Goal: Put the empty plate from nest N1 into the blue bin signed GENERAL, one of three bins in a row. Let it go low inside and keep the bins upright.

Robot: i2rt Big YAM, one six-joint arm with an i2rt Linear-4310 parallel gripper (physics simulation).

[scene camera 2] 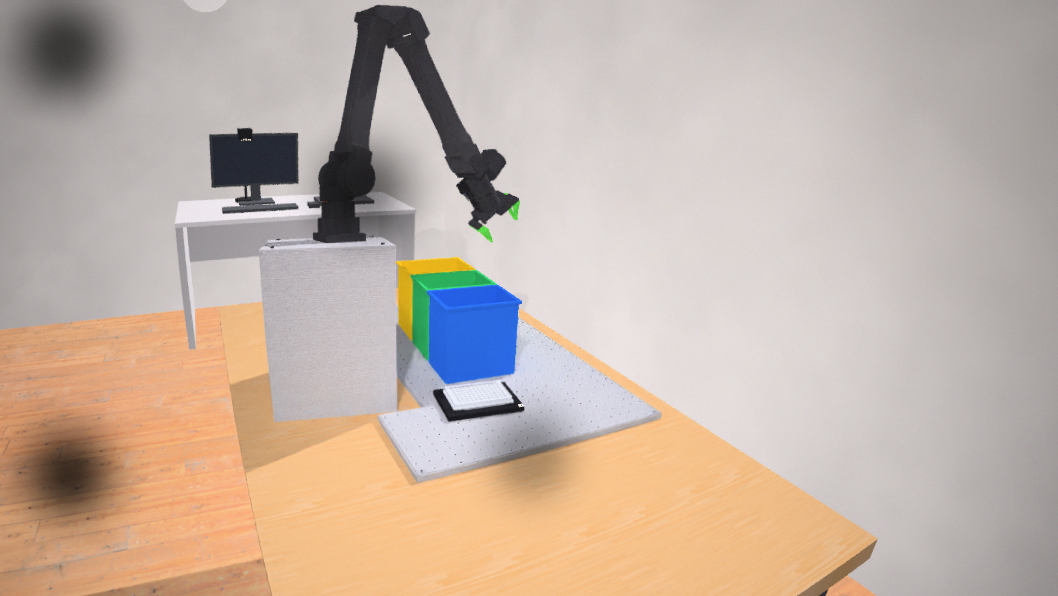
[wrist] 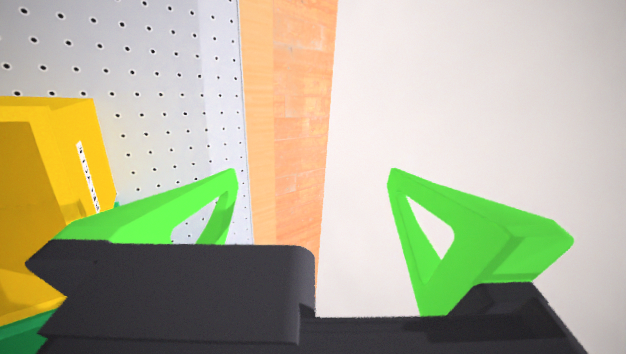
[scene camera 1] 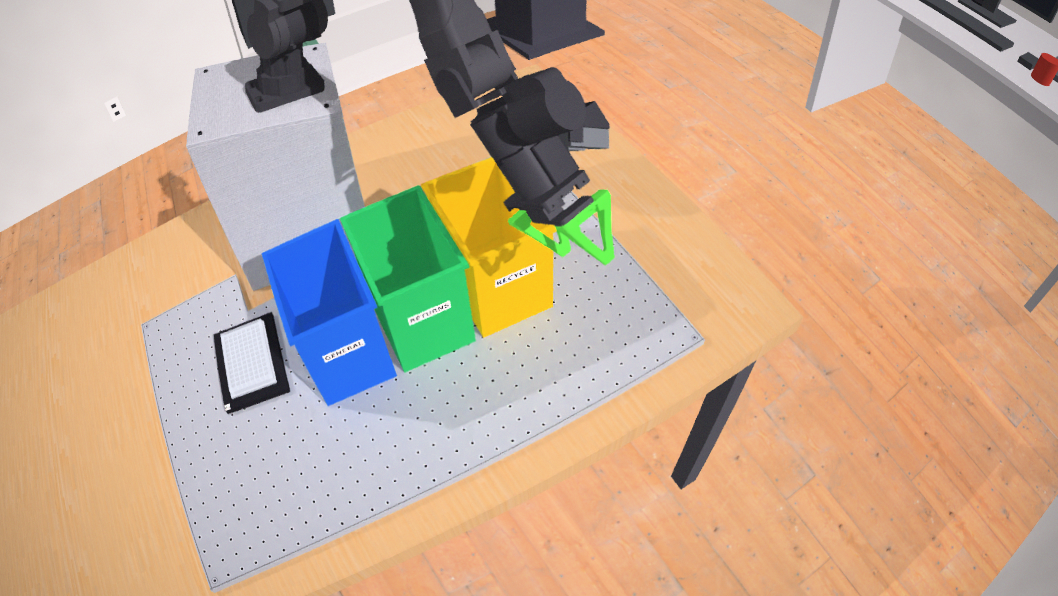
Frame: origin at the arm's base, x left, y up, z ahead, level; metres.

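Seen in the pictures: gripper, fingertip midpoint: [scene camera 2: 503, 230] [wrist: 312, 176] [scene camera 1: 587, 257]; arm's base, link origin: [scene camera 2: 338, 240] [scene camera 1: 284, 90].
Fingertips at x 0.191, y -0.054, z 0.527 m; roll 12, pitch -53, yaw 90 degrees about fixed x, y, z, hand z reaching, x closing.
Observation:
Pixels of each thing's top centre, then the offset from my fingertips to it. Level surfaces: height alone.
- white plate, top centre: [scene camera 1: 245, 354] [scene camera 2: 478, 391] dx -0.431, dy -0.232, dz -0.312 m
- black nest, top centre: [scene camera 1: 247, 358] [scene camera 2: 477, 396] dx -0.431, dy -0.243, dz -0.312 m
- blue bin, top centre: [scene camera 1: 314, 277] [scene camera 2: 473, 295] dx -0.274, dy -0.078, dz -0.242 m
- green RETURNS bin, top centre: [scene camera 1: 399, 239] [scene camera 2: 453, 279] dx -0.142, dy -0.078, dz -0.228 m
- yellow RECYCLE bin, top centre: [scene camera 1: 485, 204] [scene camera 2: 435, 265] dx -0.010, dy -0.078, dz -0.213 m
- perforated board, surface height: dy -0.258 m
The white plate [scene camera 1: 250, 358] [scene camera 2: 479, 395] lies flat in the black nest [scene camera 1: 275, 355] [scene camera 2: 481, 413], beside the blue bin. The blue bin [scene camera 1: 355, 377] [scene camera 2: 477, 336], signed GENERAL, stands upright at the end of the row nearest the plate; no object shows in the visible part of its inside. My gripper [scene camera 1: 585, 257] [scene camera 2: 502, 228] [wrist: 312, 176] is open, its green fingers wide apart with nothing between them. It hangs tilted, above and past the front of the yellow bin, at the far end of the row from the plate. The plate does not show in the wrist view.
The green RETURNS bin [scene camera 1: 436, 340] [scene camera 2: 420, 318] stands upright between the blue bin and the yellow RECYCLE bin [scene camera 1: 518, 303] [scene camera 2: 404, 296] [wrist: 65, 150]. All stand on the perforated board [scene camera 1: 444, 459] [scene camera 2: 577, 399] [wrist: 165, 75]. The grey pedestal [scene camera 1: 259, 185] [scene camera 2: 325, 333] stands behind them.

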